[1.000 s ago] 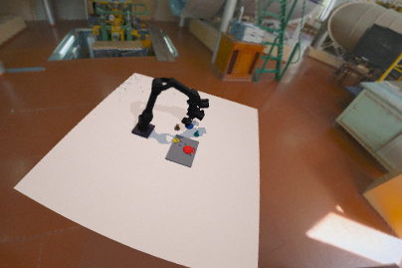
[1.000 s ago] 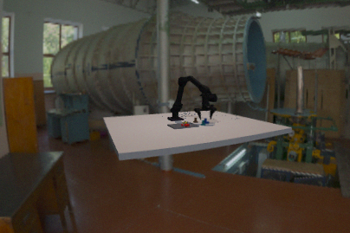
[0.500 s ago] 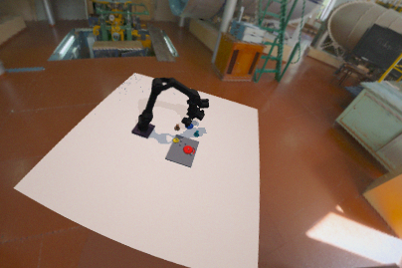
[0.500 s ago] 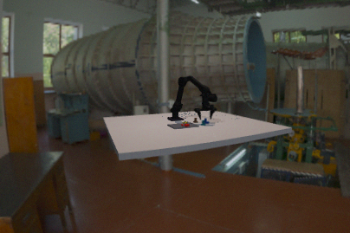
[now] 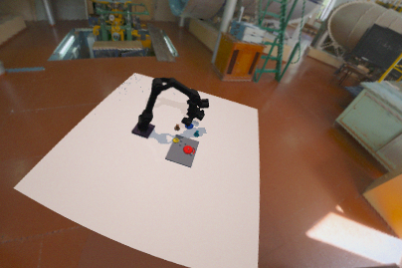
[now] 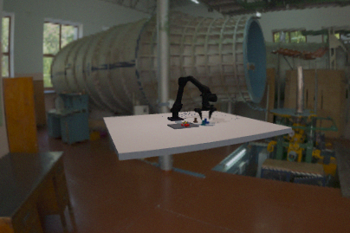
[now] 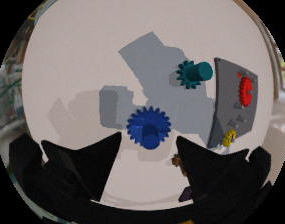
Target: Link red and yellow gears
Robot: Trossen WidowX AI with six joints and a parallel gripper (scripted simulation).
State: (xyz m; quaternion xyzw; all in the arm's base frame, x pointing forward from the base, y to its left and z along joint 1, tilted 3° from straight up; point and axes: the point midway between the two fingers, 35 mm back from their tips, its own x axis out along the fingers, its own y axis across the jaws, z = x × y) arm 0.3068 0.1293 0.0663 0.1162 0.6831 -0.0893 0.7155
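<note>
The blue gear lies 10 mm below my gripper tip. Also, from my gripper tip: brown gear 80 mm behind, 50 mm to the right, 10 mm below; teal gear 70 mm ahead, 70 mm to the right, 10 mm below; yellow gear 70 mm behind, 170 mm to the right, 10 mm below.
</note>
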